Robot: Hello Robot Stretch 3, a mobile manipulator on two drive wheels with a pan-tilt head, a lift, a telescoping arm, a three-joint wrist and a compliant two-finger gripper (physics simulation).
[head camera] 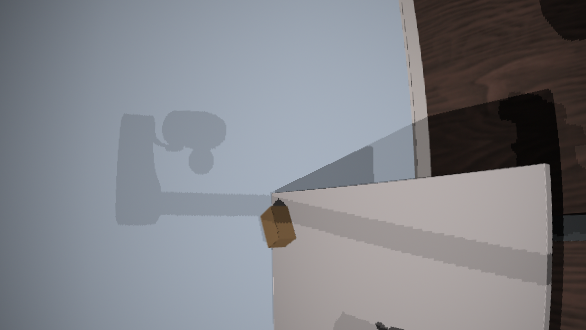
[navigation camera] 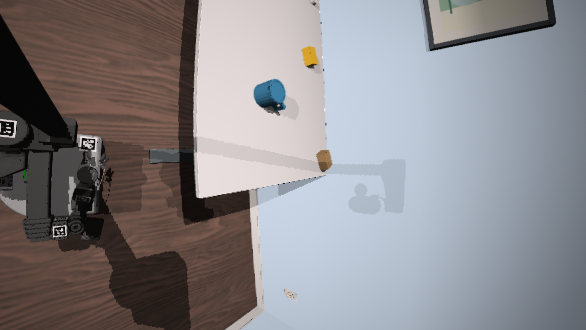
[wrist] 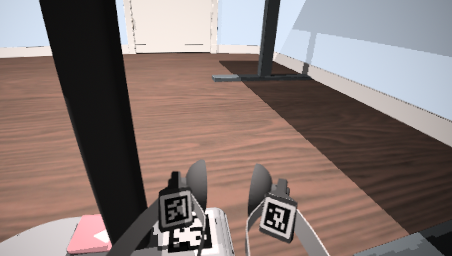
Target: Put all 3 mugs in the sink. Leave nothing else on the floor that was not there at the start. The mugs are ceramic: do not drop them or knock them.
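Seen in the pictures: gripper, fingertip midpoint: (navigation camera: 97,151) (wrist: 228,180); robot's base, origin of the base link: (navigation camera: 87,173).
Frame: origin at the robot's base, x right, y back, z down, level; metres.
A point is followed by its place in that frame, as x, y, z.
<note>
A blue mug (navigation camera: 269,93) @(-0.311, -0.452, -0.796) stands on the white table (head camera: 475,300) @(-0.184, -0.371, -0.720) (navigation camera: 225,175) @(-0.030, -0.350, -0.721) in the navigation view, with its handle towards the lower right of the picture. It does not show clearly in the head view, where a small dark shape and a shadow lie at the bottom edge. Two other mugs and the sink do not show. My gripper (wrist: 228,180) @(-0.097, -0.033, -0.264) is open with a gap between its fingertips and nothing in it. It is low over the robot's base, away from the table top and the mug.
A brown block (head camera: 278,230) @(-0.124, -0.906, -0.766) (navigation camera: 324,160) @(-0.114, -0.912, -0.762) stands at the table's back corner by the wall. A yellow block (navigation camera: 309,56) @(-0.631, -0.754, -0.756) stands beyond the mug. A table foot (navigation camera: 170,155) sticks out on the floor. Another table leg (wrist: 268,40) @(-1.351, -0.505, -0.255) and a door (wrist: 172,25) @(-2.390, 0.134, -0.271) are farther off.
</note>
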